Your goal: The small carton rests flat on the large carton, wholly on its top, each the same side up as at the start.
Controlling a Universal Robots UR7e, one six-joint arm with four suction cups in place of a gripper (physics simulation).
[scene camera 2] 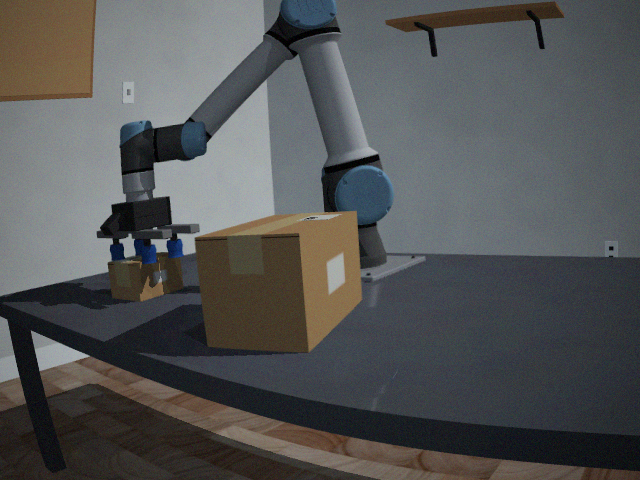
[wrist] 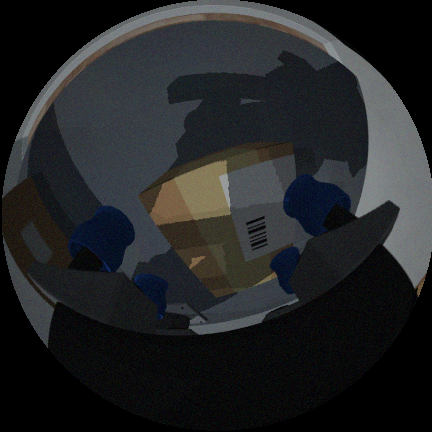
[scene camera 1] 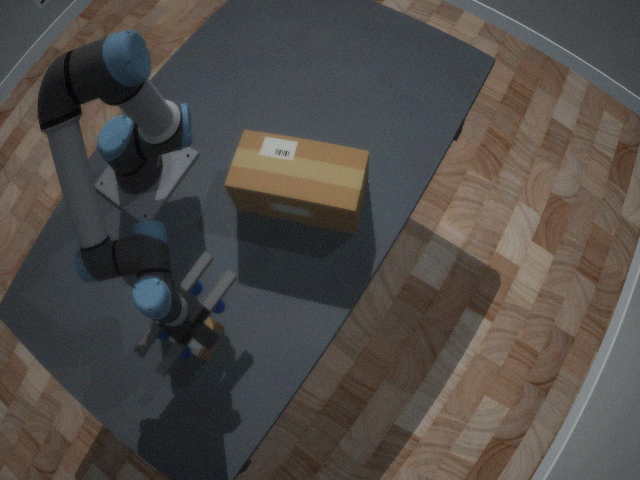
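Pixels of known places: hand, its tool point: [scene camera 2: 145, 257] [wrist: 214, 251]; arm's base, origin of its link: [wrist: 169, 317] [scene camera 1: 139, 169].
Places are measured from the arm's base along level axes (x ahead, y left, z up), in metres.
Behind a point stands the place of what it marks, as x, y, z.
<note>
The small carton [scene camera 1: 211, 330] [scene camera 2: 135, 282] {0.483, -0.185, 0.030} [wrist: 201, 209] {0.464, -0.214, 0.070} lies on the dark table [scene camera 1: 320, 62] {0.213, 0.573, -0.009} [scene camera 2: 490, 330] {0.372, 0.514, -0.009} near its front left corner, label side up. My suction gripper [scene camera 1: 193, 319] {0.428, -0.217, 0.071} [scene camera 2: 147, 251] [wrist: 212, 247] {0.428, -0.217, 0.071} sits directly over it, with its blue cups at or just above the carton's top. The suction is off and nothing is held. The small carton is mostly hidden under the gripper in the overhead view. The large carton [scene camera 1: 299, 175] {0.450, 0.188, 0.145} [scene camera 2: 273, 289] {0.556, 0.291, 0.075} [wrist: 24, 225] stands upright in the middle of the table, apart from the small one, with its labelled top bare.
The arm's base plate [scene camera 1: 175, 165] {0.092, 0.072, 0.000} [scene camera 2: 392, 266] {0.011, 0.112, 0.000} is bolted to the table behind the large carton. The table edge runs close to the small carton on the near side. A wooden shelf [scene camera 2: 475, 15] hangs high on the wall.
</note>
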